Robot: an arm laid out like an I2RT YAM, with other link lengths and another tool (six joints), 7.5 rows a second.
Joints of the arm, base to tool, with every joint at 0 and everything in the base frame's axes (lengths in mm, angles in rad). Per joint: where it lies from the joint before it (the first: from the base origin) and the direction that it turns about. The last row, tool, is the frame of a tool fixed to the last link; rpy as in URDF.
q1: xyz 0 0 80.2 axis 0 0 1
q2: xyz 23.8 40.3 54.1 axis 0 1 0
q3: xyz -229.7 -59.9 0 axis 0 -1 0
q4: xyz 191.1 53.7 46.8 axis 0 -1 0
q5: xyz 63.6 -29.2 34.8 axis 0 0 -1
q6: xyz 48.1 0 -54.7 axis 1 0 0
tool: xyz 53 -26 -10 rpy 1.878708 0.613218 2.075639
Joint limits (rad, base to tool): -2.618..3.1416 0..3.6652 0..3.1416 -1.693..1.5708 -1.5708..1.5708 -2.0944..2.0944
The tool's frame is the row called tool.
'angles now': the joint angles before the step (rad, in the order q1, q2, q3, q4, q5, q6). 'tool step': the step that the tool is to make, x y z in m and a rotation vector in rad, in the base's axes. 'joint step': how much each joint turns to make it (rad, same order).
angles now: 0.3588, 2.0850, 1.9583, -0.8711, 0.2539, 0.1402
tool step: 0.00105, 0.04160, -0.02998, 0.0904, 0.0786, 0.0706
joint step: 0.0709, 0.1025, 0.0507, 0.0016, -0.0969, 0.0607
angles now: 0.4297, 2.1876, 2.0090, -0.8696, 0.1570, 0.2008
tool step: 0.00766, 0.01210, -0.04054, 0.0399, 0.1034, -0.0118
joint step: 0.0019, 0.1396, 0.0684, -0.0122, -0.0641, 0.0493
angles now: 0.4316, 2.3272, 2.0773, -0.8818, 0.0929, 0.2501
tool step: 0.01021, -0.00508, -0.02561, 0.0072, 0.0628, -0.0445
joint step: -0.0275, 0.1118, 0.0901, -0.0351, -0.0226, 0.0285
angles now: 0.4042, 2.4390, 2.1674, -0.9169, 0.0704, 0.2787
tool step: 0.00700, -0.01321, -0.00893, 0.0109, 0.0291, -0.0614
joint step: -0.0389, 0.0484, 0.0529, -0.0292, -0.0115, 0.0286
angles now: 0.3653, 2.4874, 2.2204, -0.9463, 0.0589, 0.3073
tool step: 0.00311, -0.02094, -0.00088, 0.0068, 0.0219, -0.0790
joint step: -0.0512, 0.0072, 0.0132, -0.0262, -0.0034, 0.0309
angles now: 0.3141, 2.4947, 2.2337, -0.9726, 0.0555, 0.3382
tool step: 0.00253, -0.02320, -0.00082, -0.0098, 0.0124, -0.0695
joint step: -0.0526, 0.0000, -0.0038, -0.0118, 0.0110, 0.0141
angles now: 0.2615, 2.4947, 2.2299, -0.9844, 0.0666, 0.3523
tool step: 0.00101, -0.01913, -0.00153, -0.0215, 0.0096, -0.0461
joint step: -0.0404, -0.0001, -0.0096, -0.0049, 0.0194, -0.0003
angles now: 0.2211, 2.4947, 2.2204, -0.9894, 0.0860, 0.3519
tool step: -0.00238, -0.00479, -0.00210, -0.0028, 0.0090, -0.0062
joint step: -0.0100, -0.0108, -0.0310, 0.0112, -0.0004, -0.0038
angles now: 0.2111, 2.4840, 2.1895, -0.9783, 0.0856, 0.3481
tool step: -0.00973, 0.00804, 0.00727, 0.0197, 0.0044, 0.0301
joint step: 0.0191, -0.0576, -0.0697, 0.0125, -0.0225, -0.0046
